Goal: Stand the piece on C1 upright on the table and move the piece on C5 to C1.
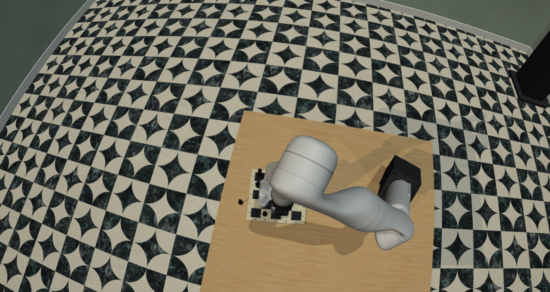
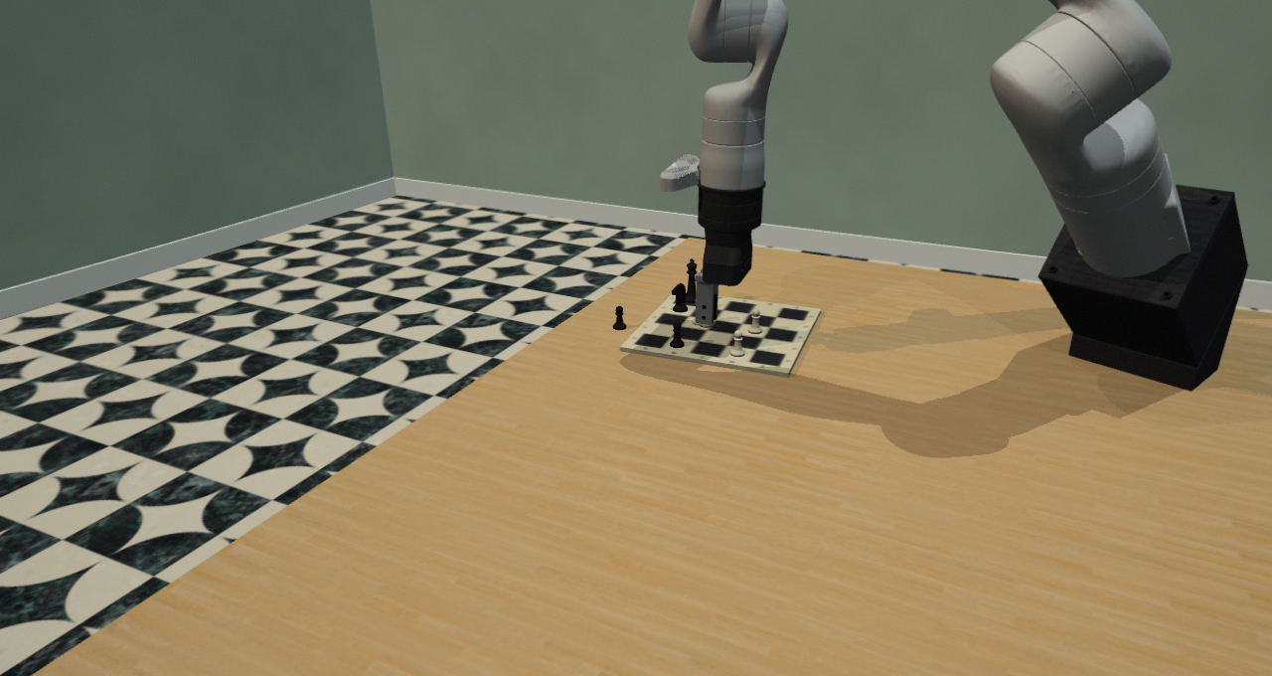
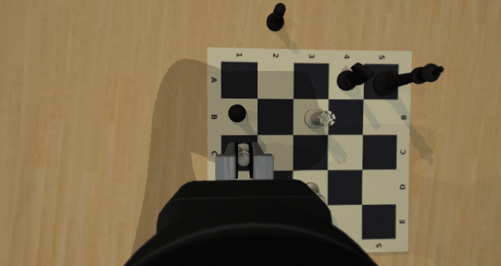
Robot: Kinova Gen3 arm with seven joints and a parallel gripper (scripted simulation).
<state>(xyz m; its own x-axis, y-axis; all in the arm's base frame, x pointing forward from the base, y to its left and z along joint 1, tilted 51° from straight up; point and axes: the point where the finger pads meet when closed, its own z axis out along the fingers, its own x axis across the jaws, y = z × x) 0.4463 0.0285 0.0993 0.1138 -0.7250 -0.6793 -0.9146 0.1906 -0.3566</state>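
The chessboard is 70 mm to the right of my hand and 60 mm below it. Also, from my hand: black knight: 90 mm ahead, 100 mm to the right, 40 mm below; black king: 90 mm ahead, 140 mm to the right, 20 mm below.
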